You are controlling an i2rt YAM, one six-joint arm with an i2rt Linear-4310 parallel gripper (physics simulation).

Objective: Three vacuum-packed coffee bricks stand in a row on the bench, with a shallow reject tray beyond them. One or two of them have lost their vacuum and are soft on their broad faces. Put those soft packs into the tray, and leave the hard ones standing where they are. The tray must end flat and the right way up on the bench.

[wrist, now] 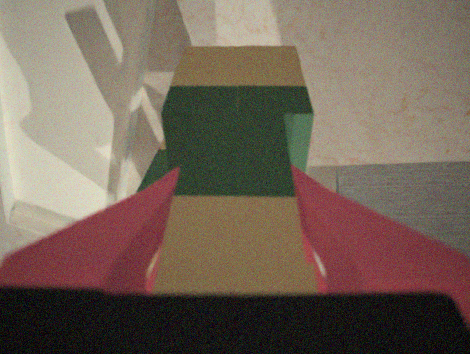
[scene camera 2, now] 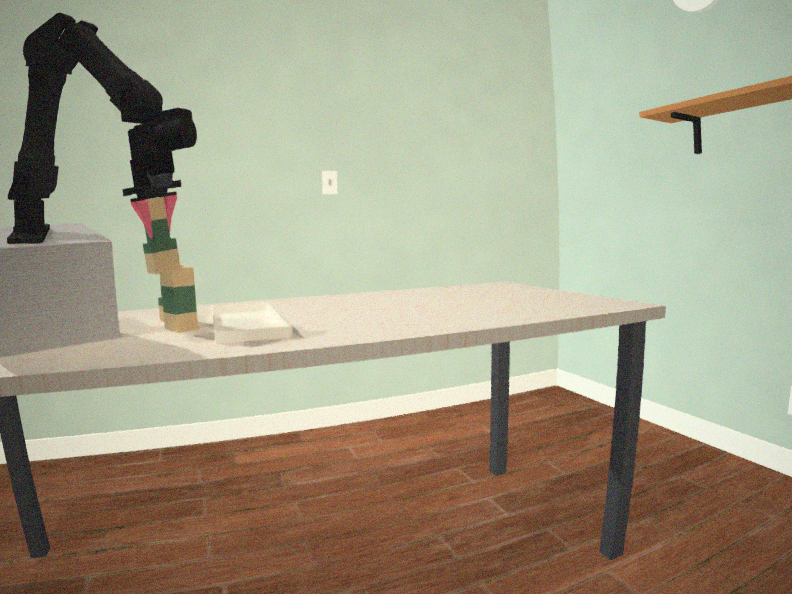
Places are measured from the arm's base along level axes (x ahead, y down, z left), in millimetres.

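Pixels of known places: gripper, fingertip midpoint: (wrist: 236, 178) (scene camera 2: 159, 236); arm's base, origin of the base link: (scene camera 2: 30, 235).
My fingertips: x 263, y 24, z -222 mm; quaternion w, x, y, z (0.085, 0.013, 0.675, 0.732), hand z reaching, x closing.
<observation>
Ahead of a thing's pixels: the offset from my fingertips to its top centre. Level surfaces: height alone.
My gripper (scene camera 2: 160, 233) (wrist: 236, 178) is shut on a tan coffee brick with a green band {dy -73, dx -2, dz +17 mm} (scene camera 2: 161, 246) (wrist: 232, 140), held upright above the bench. The sides of its green band flare out beyond the fingertips. A second pack {dy +129, dx +40, dz +153 mm} (scene camera 2: 179, 299) stands on the bench below it, slightly to the right in the scene view. A sliver of another pack {dy +168, dx +48, dz +290 mm} (scene camera 2: 161, 309) shows behind that one, mostly hidden. Part of a green pack {dy +129, dx +64, dz +159 mm} (wrist: 156, 171) shows left of the held one in the wrist view. The shallow white tray {dy +187, dx +197, dz +126 mm} (scene camera 2: 252, 335) (wrist: 42, 216) lies right way up, right of the standing packs in the scene view.
The grey block (scene camera 2: 57, 287) carries the arm's base at the left end of the bench {dy +209 mm} (scene camera 2: 415, 313). The tray sits near the bench's front edge. A wooden shelf (scene camera 2: 722, 102) is on the right wall, far from the arm.
</observation>
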